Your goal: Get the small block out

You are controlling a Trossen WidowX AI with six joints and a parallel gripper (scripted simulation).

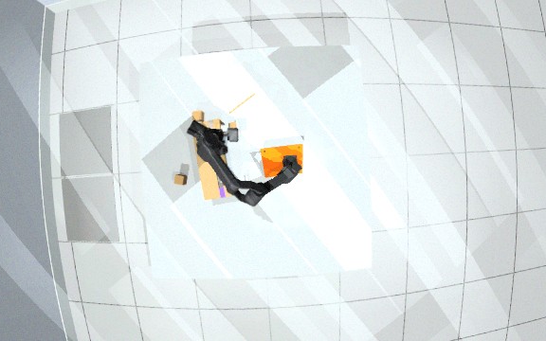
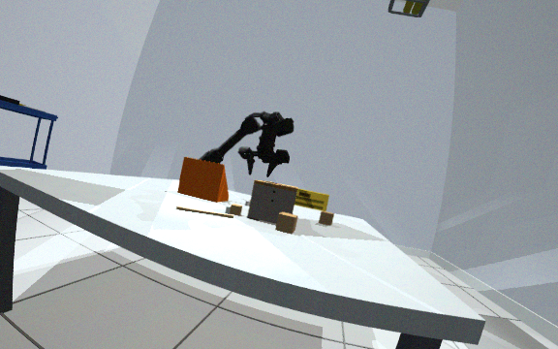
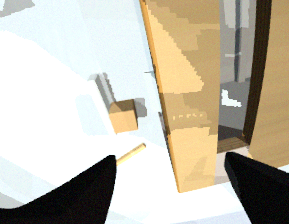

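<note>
My gripper tip is now 40 mm past the cube, 50 mm to the left of it and 130 mm above it. From my gripper tip the other things lie so: thin stick 90 mm behind, 170 mm to the right, 140 mm below; then long tan-topped box 20 mm ahead, 120 mm to the left, 80 mm below.
</note>
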